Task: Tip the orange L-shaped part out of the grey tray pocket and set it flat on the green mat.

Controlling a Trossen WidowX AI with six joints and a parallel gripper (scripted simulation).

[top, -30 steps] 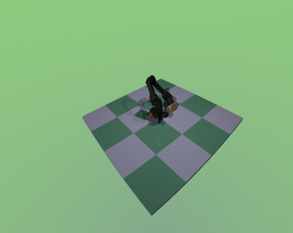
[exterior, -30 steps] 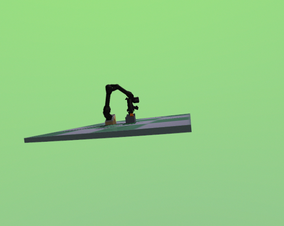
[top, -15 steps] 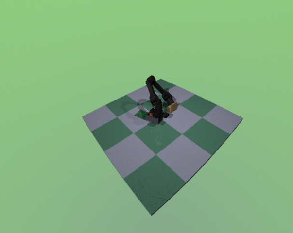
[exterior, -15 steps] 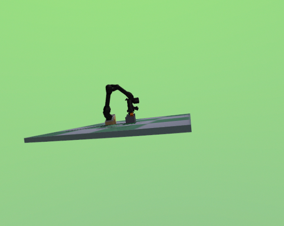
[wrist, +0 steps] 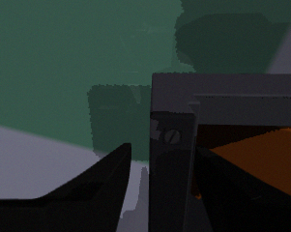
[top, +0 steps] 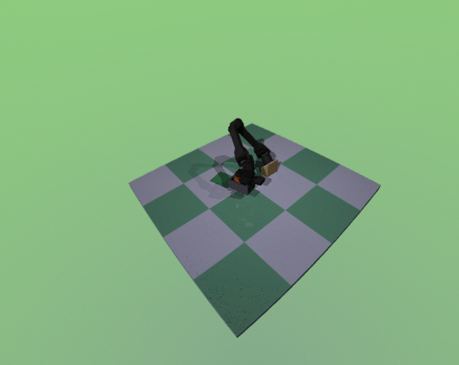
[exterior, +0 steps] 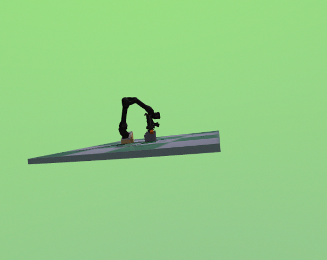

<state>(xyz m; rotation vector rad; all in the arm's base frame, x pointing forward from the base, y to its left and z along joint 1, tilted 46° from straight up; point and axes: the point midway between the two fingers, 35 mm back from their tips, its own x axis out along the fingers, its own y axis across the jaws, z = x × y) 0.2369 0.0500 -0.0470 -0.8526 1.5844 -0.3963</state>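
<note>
Now: the orange L-shaped part 1 cm ahead of my gripper tip and 4 cm to the right of it. From my gripper tip the other things lie so: green mat 6 cm ahead, 22 cm to the right, 5 cm below.
</note>
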